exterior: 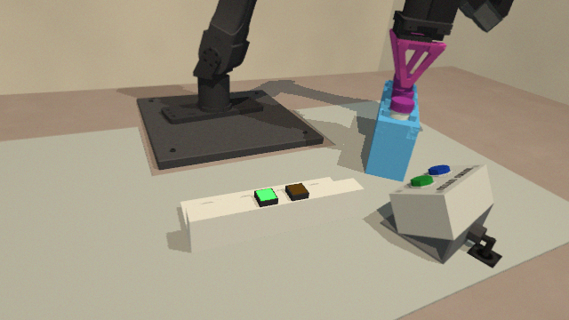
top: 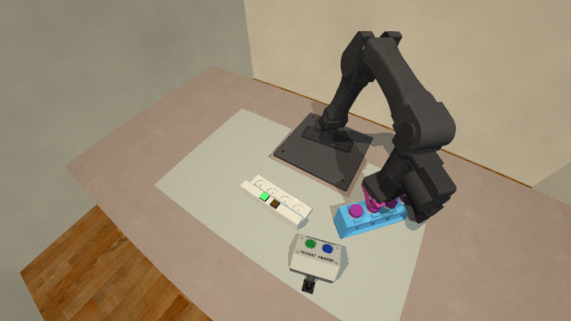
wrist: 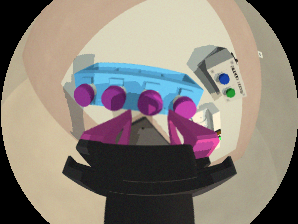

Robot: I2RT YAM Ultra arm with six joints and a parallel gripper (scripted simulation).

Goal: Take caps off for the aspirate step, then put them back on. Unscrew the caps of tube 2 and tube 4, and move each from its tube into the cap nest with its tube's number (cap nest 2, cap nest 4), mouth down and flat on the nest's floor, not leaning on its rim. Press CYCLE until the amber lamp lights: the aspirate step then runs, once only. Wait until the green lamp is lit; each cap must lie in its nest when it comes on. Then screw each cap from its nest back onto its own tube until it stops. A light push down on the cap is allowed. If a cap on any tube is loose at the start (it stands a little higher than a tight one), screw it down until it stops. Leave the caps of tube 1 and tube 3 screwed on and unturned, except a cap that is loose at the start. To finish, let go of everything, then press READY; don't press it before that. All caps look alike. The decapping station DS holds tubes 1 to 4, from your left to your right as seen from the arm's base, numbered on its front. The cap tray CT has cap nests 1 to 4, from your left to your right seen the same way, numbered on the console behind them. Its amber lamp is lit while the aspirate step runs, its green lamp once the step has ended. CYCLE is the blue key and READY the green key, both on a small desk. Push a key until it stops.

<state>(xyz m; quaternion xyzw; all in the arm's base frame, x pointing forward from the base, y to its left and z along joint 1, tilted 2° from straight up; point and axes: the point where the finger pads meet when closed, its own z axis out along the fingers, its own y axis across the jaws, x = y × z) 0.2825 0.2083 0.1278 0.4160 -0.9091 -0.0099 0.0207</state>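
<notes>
Now: the green ready key 15 cm ahead of my hand, 12 cm to the right of it and 7 cm below it. The rest, counted from my hand: blue cycle key: 14 cm ahead, 7 cm to the right, 7 cm below.
</notes>
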